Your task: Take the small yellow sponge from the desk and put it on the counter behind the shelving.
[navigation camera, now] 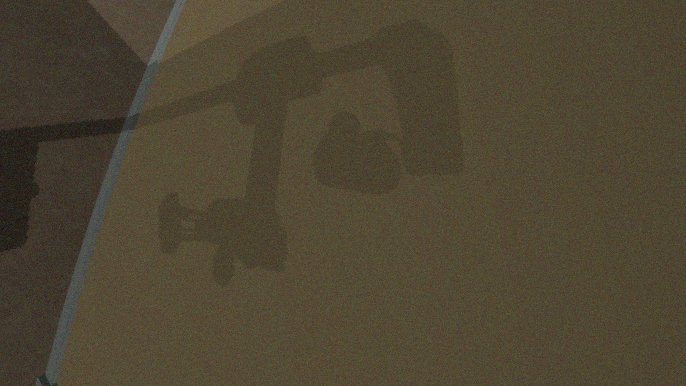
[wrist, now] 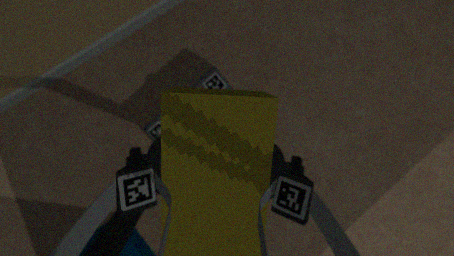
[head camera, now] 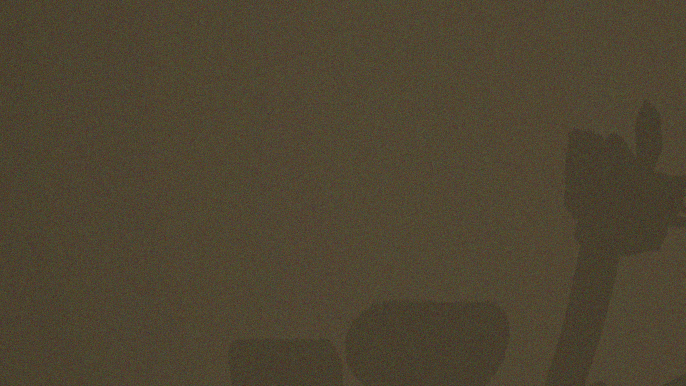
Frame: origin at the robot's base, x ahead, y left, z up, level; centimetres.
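Seen in the pictures: gripper, fingertip midpoint: (wrist: 216,157).
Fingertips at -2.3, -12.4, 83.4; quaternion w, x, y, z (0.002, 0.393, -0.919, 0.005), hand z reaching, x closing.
Note:
A point is followed by its place in that frame, as x, y, z.
The yellow sponge (wrist: 217,150) {-0.8, -13.7, 87.8} stands out large in the middle of the wrist view, between the two fingers. My gripper (wrist: 216,157) {-2.3, -12.4, 83.4} is shut on it, with one finger pressed to each side. The sponge is held above the brown floor (wrist: 350,65) {-30.3, -59.4, 0.0}. The gripper itself does not show in the head view or the navigation view. Neither the desk nor the counter can be told for certain in these dark frames.
A wide tan surface (navigation camera: 550,225) {36.5, 4.6, 136.3} (head camera: 250,150) {35.4, -1.9, 125.6} with a grey border strip (navigation camera: 95,220) {33.6, -4.5, 6.3} (wrist: 95,52) {36.8, 13.8, 3.5} bears shadows of the robot. Brown floor (navigation camera: 60,65) {19.7, 51.4, 0.0} lies left of the strip in the navigation view. A blue piece (wrist: 117,242) shows at the lower left of the wrist view.

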